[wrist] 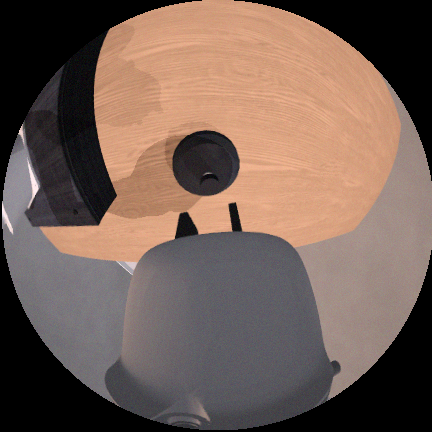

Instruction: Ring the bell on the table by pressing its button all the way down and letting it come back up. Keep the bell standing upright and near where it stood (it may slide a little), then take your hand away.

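Frame: origin at the arm's base, x ahead, y left, z up, level; millimetres.
Seen in the pictures: hand, tool point: (211,231).
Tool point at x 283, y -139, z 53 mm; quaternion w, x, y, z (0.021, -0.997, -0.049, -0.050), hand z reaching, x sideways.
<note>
Offsets run from my tool point to a thing's top centre. Level surfaces: height alone.
The bell @(dx +4, dy -6, dz -54 mm) (197,157) is dark and round and stands upright on the wooden table @(dz -120 mm) (280,100), a little above the middle of the wrist view. Its small button @(dx +4, dy -6, dz -54 mm) (209,179) shows near the lower part of the bell, with a light glint on its upper edge. My gripper (208,208) is open, its two black fingers apart with nothing between them. The fingertips appear just below the bell's lower edge in the view. How high they are above the button I cannot tell.
A dark block (82,125) with a black side lies at the left of the table, with a pale metal part beyond it at the far left. Shadows fall on the table left of the bell. The table's edge shows at the right and bottom, with grey floor beyond.
</note>
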